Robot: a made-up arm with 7 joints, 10 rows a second.
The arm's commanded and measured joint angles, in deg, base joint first. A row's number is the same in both.
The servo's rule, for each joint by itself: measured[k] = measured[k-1] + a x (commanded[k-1-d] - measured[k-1]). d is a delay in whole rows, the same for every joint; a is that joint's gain. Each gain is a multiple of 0.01, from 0.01 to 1. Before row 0 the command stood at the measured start. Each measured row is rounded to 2 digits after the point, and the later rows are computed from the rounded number. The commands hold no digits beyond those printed.
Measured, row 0:
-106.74 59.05 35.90 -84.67 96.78 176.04 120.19
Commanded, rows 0 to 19:
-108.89 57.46 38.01 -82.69 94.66 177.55 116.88
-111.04 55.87 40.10 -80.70 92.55 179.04 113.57
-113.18 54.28 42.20 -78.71 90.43 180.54 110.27
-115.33 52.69 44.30 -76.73 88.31 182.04 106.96
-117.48 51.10 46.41 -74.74 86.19 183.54 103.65
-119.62 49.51 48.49 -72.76 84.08 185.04 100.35
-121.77 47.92 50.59 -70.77 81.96 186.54 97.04
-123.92 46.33 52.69 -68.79 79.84 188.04 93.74
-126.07 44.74 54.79 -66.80 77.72 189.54 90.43
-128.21 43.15 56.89 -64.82 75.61 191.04 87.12
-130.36 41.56 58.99 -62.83 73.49 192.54 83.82
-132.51 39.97 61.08 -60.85 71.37 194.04 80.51
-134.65 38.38 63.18 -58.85 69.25 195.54 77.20
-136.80 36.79 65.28 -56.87 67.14 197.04 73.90
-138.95 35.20 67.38 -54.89 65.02 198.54 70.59
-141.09 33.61 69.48 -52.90 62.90 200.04 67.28
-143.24 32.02 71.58 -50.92 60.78 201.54 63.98
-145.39 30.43 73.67 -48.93 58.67 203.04 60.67
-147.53 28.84 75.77 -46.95 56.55 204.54 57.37
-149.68 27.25 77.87 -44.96 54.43 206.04 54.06
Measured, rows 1 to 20:
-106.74 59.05 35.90 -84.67 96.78 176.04 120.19
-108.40 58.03 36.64 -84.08 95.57 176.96 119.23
-110.43 56.65 37.85 -83.07 93.85 178.23 117.59
-112.55 55.13 39.37 -81.76 91.90 179.64 115.47
-114.69 53.57 41.10 -80.25 89.85 181.10 113.00
-116.84 51.99 42.96 -78.60 87.76 182.59 110.29
-118.98 50.40 44.90 -76.85 85.66 184.08 107.41
-121.13 48.81 46.89 -75.03 83.55 185.58 104.40
-123.28 47.22 48.92 -73.16 81.44 187.08 101.31
-125.43 45.63 50.97 -71.25 79.32 188.58 98.15
-127.57 44.04 53.04 -69.32 77.21 190.08 94.95
-129.72 42.45 55.12 -67.37 75.09 191.58 91.72
-131.87 40.86 57.21 -65.41 72.97 193.08 88.47
-134.01 39.27 59.30 -63.44 70.85 194.58 85.20
-136.16 37.68 61.39 -61.47 68.74 196.08 81.92
-138.31 36.09 63.49 -59.50 66.62 197.58 78.63
-140.45 34.50 65.59 -57.52 64.50 199.08 75.34
-142.60 32.91 67.69 -55.54 62.38 200.58 72.05
-144.75 31.32 69.78 -53.56 60.27 202.08 68.75
-146.89 29.73 71.88 -51.58 58.15 203.58 65.45
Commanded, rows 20 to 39:
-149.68 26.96 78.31 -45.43 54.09 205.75 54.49
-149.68 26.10 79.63 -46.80 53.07 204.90 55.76
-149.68 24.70 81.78 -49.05 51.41 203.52 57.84
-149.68 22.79 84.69 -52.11 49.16 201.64 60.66
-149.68 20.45 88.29 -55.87 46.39 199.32 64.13
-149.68 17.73 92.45 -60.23 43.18 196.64 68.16
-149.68 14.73 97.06 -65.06 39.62 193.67 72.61
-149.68 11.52 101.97 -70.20 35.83 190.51 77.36
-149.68 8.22 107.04 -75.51 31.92 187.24 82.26
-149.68 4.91 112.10 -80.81 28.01 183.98 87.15
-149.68 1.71 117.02 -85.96 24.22 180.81 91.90
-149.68 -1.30 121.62 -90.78 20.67 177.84 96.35
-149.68 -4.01 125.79 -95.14 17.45 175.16 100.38
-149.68 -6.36 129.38 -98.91 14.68 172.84 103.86
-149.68 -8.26 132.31 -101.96 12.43 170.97 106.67
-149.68 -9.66 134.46 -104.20 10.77 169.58 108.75
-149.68 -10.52 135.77 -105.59 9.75 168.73 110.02
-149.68 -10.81 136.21 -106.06 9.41 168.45 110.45
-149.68 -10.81 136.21 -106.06 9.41 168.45 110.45
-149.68 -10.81 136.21 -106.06 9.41 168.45 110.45
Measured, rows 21 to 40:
-149.04 28.14 73.98 -49.59 56.03 205.08 62.15
-149.53 27.38 75.50 -48.34 54.92 205.49 59.93
-149.65 26.56 76.95 -47.88 53.87 205.13 58.72
-149.67 25.37 78.64 -48.23 52.47 204.15 58.46
-149.68 23.72 80.76 -49.39 50.58 202.62 59.10
-149.68 21.63 83.40 -51.33 48.19 200.61 60.56
-149.68 19.13 86.57 -54.00 45.33 198.19 62.76
-149.68 16.31 90.24 -57.32 42.08 195.43 65.62
-149.68 13.24 94.35 -61.18 38.52 192.43 69.02
-149.68 10.03 98.79 -65.48 34.76 189.26 72.86
-149.68 6.75 103.45 -70.08 30.91 186.04 77.00
-149.68 3.52 108.20 -74.84 27.10 182.85 81.32
-149.68 0.44 112.90 -79.62 23.43 179.79 85.68
-149.68 -2.41 117.41 -84.28 20.02 176.97 89.94
-149.68 -4.94 121.60 -88.67 16.98 174.45 93.98
-149.68 -7.06 125.35 -92.66 14.39 172.33 97.66
-149.68 -8.72 128.54 -96.12 12.33 170.65 100.88
-149.68 -9.87 131.07 -98.96 10.86 169.48 103.53
-149.68 -10.47 132.87 -101.09 10.03 168.85 105.54
-149.68 -10.69 134.04 -102.58 9.68 168.61 106.96

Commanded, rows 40 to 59:
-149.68 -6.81 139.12 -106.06 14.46 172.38 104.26
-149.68 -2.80 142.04 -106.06 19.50 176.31 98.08
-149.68 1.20 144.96 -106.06 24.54 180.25 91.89
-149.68 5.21 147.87 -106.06 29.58 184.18 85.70
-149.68 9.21 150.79 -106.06 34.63 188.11 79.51
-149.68 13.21 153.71 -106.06 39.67 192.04 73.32
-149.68 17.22 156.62 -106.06 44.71 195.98 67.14
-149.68 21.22 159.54 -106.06 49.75 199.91 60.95
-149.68 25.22 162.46 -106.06 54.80 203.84 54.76
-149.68 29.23 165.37 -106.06 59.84 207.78 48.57
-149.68 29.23 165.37 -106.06 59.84 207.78 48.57
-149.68 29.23 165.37 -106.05 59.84 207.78 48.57
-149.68 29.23 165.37 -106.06 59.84 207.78 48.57
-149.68 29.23 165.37 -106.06 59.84 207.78 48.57
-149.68 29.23 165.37 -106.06 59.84 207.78 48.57
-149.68 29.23 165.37 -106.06 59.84 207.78 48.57
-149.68 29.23 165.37 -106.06 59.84 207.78 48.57
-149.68 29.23 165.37 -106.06 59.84 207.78 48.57
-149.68 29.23 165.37 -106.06 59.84 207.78 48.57
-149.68 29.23 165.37 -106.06 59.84 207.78 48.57
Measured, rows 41 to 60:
-149.68 -10.77 134.80 -103.62 9.53 168.51 107.97
-149.68 -8.24 136.31 -104.35 12.34 170.87 106.89
-149.68 -4.76 138.32 -104.86 16.42 174.19 104.34
-149.68 -0.95 140.64 -105.22 21.05 177.89 100.73
-149.68 2.99 143.17 -105.47 25.91 181.73 96.37
-149.68 6.97 145.84 -105.65 30.88 185.62 91.48
-149.68 10.96 148.59 -105.77 35.89 189.54 86.21
-149.68 14.97 151.40 -105.86 40.92 193.47 80.68
-149.68 18.97 154.25 -105.92 45.95 197.40 74.96
-149.68 22.97 157.12 -105.96 50.99 201.33 69.10
-149.68 26.98 160.01 -105.99 56.03 205.26 63.15
-149.68 28.42 161.89 -106.01 58.20 206.80 58.92
-149.68 28.94 163.11 -106.02 59.13 207.40 55.92
-149.68 29.13 163.90 -106.03 59.53 207.63 53.79
-149.68 29.19 164.41 -106.04 59.71 207.72 52.28
-149.68 29.22 164.75 -106.05 59.78 207.76 51.20
-149.68 29.23 164.97 -106.05 59.81 207.77 50.44
-149.68 29.23 165.11 -106.05 59.83 207.78 49.90
-149.68 29.23 165.20 -106.05 59.84 207.78 49.51
-149.68 29.23 165.26 -106.05 59.84 207.78 49.24

